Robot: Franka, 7 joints.
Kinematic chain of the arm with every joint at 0, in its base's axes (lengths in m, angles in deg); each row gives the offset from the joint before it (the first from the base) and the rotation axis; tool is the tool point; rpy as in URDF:
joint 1: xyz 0 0 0.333 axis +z
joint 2: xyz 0 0 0 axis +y
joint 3: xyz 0 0 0.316 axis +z
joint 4: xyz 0.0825 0 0 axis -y
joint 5: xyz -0.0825 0 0.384 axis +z
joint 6: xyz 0 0 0 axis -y
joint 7: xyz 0.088 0 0 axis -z
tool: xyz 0 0 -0.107 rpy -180 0 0
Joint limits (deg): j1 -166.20..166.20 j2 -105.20..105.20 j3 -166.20..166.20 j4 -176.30..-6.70 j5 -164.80..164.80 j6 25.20..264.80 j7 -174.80..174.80
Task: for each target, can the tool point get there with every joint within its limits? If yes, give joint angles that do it. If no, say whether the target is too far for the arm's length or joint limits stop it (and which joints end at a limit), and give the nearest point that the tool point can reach.
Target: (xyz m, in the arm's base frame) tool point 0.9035 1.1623 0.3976
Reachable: no: too far | nearest point 0.5260 0.6767 0.3706 | short by 0.616 m
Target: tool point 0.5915 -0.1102 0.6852
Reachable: yes | joints -15.16 -0.34 1.73 -93.31 -123.49 155.66 99.30
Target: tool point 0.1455 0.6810 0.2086
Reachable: yes | joints -45.84 -79.73 109.01 -94.34 89.12 143.70 -104.75
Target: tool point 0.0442 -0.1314 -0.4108
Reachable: no: joint limits stop it (at a limit: joint 2) | nearest point 0.0494 -0.1469 -0.3450 | short by 0.068 m
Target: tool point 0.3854 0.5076 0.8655
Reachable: yes | joints 68.44 70.64 -137.18 -43.32 65.85 178.13 -29.01
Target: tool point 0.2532 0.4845 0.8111
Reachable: yes | joints -80.90 -73.23 54.64 -55.86 -41.01 77.41 -19.34
